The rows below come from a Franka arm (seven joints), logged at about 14 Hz.
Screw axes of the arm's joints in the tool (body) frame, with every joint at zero. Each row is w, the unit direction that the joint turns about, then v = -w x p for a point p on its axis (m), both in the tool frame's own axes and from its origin. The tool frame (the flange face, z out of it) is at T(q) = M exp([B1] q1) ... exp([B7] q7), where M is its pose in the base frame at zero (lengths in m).
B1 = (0, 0, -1, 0, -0.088, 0)
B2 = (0, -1, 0, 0.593, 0, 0.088)
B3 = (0, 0, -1, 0, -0.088, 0)
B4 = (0, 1, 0, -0.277, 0, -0.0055)
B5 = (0, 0, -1, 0, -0.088, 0)
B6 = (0, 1, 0, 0.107, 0, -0.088)
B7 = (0, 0, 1, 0, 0, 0)
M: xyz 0.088 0 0.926 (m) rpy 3.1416 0 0 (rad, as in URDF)
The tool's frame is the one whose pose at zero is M.
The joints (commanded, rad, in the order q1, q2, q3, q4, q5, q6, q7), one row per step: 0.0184, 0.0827, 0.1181, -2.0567, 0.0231, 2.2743, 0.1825; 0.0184, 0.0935, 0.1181, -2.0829, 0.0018, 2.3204, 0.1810; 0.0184, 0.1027, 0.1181, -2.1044, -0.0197, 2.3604, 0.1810; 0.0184, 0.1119, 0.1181, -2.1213, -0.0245, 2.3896, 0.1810; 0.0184, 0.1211, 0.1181, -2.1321, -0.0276, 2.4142, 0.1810; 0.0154, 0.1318, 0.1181, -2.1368, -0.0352, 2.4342, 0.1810; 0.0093, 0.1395, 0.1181, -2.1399, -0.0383, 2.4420, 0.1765
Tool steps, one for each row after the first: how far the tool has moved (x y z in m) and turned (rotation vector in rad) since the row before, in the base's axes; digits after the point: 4 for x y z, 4 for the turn. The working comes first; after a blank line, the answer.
Tool pose at each row, in the base's axes (x y z in m, rotation vector in rad; the steps are taken from these numbers as rounded here): 0.5726, 0.0782, 0.4100, -3.0843, 0.0938, -0.1996; 0.5715, 0.0775, 0.3963, -3.0980, 0.0727, -0.2187; 0.5704, 0.0771, 0.3851, -3.1106, 0.0515, -0.2378; 0.5692, 0.0770, 0.3752, -3.1119, 0.0462, -0.2434; 0.5689, 0.0770, 0.3675, -3.1114, 0.0426, -0.2508; 0.5700, 0.0754, 0.3614, -3.1141, 0.0389, -0.2593; 0.5705, 0.0720, 0.3564, -3.1168, 0.0379, -0.2554

-0.0011, -0.0007, -0.0137, -0.0156, -0.0116, 0.0126; -0.0011, -0.0004, -0.0112, -0.0147, -0.0116, 0.0126; -0.0012, -0.0001, -0.0099, -0.0020, -0.0035, 0.0032; -0.0003, 0.0000, -0.0077, -0.0003, -0.0048, 0.0022; 0.0011, -0.0016, -0.0061, -0.0036, -0.0053, 0.0021; 0.0005, -0.0034, -0.0050, -0.0024, 0.0027, 0.0005
